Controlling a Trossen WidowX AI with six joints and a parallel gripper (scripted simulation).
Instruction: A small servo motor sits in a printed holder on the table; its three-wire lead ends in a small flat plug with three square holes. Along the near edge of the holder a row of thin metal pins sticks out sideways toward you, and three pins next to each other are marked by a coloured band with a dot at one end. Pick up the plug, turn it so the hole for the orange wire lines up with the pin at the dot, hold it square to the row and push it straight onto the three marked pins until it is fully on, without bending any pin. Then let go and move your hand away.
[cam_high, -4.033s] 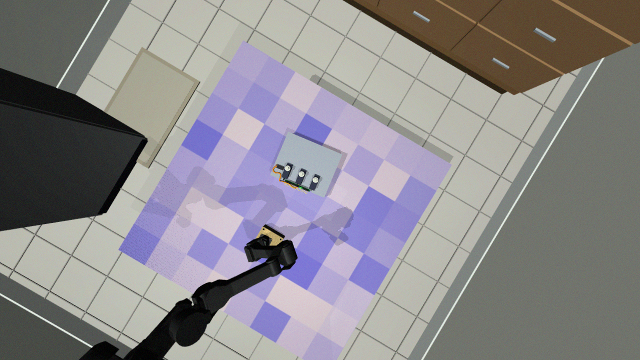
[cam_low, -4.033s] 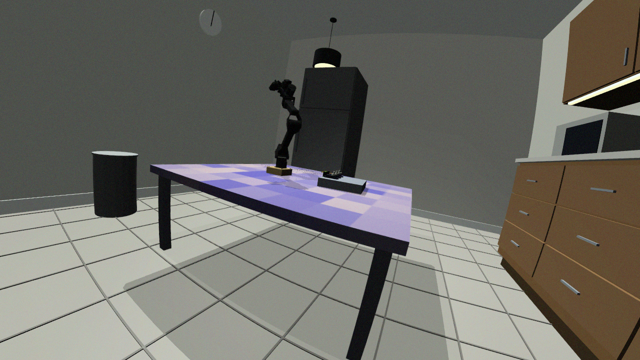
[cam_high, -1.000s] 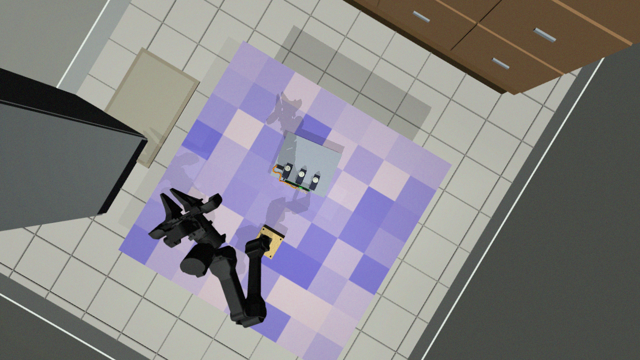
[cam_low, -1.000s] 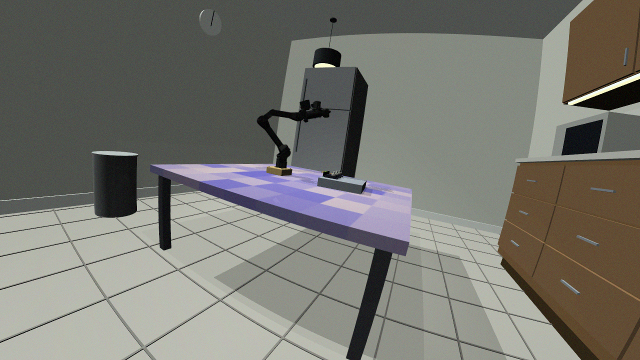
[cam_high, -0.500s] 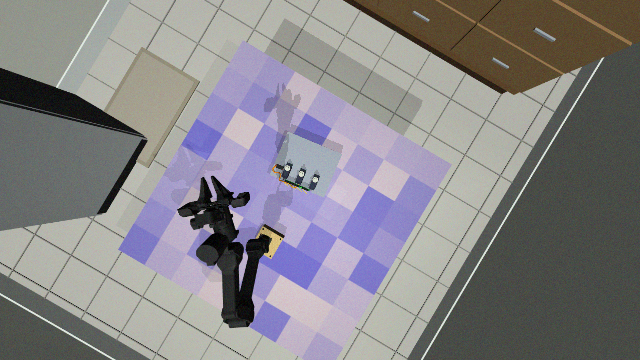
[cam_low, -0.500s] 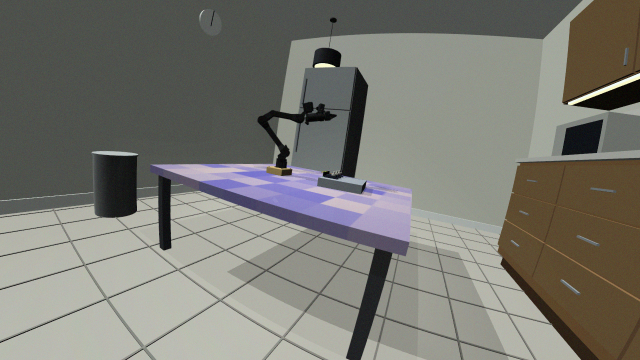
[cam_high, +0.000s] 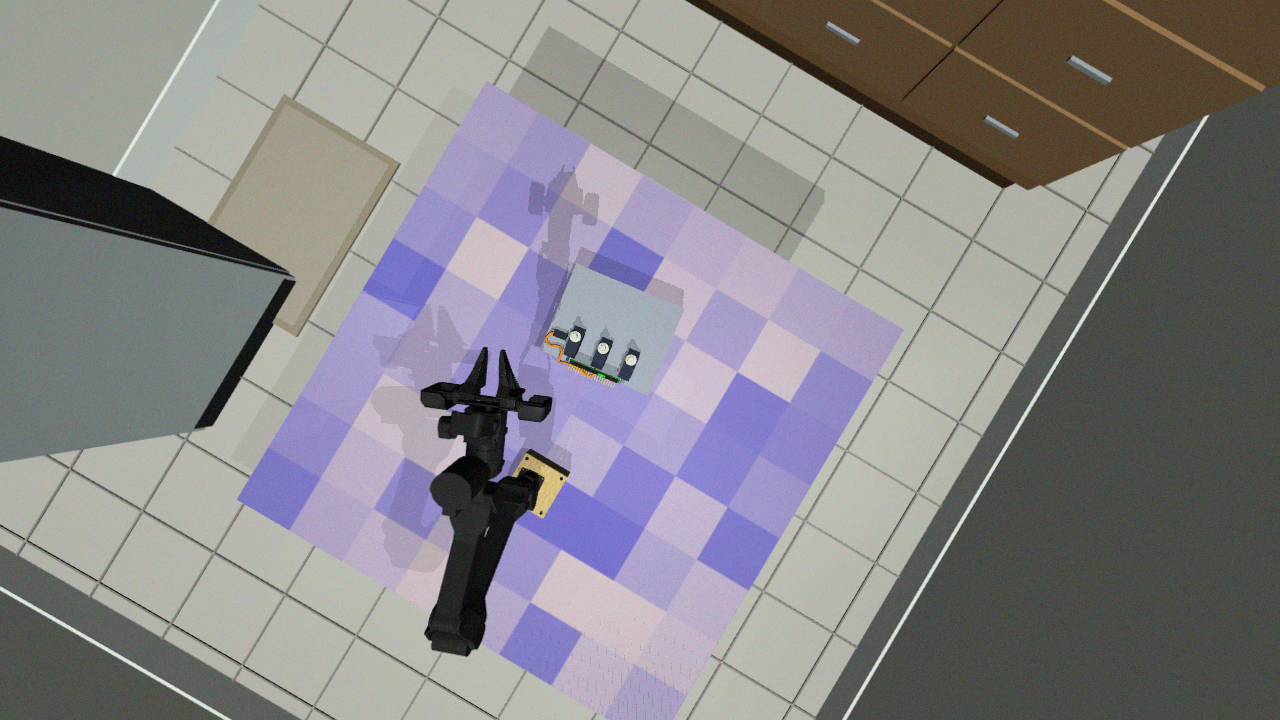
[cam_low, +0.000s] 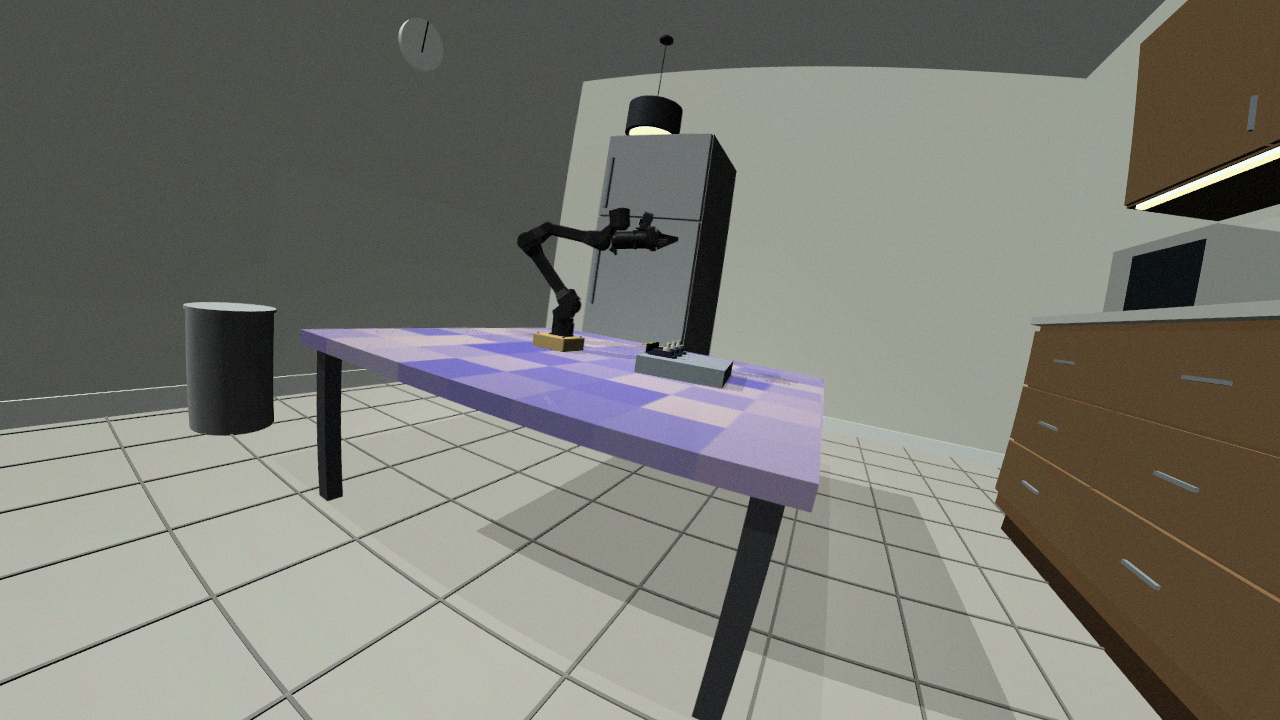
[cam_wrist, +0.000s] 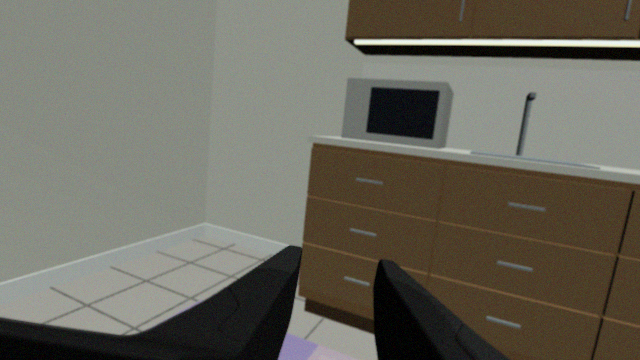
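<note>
The green band lies 10 mm ahead of my gripper tip, 140 mm to the right of it and 340 mm below it. From my gripper tip the other things lie so: dark dot: 10 mm ahead, 150 mm to the right, 340 mm below; pin header: 10 mm ahead, 120 mm to the right, 350 mm below; grey printed holder: 160 mm ahead, 110 mm to the right, 390 mm below.
</note>
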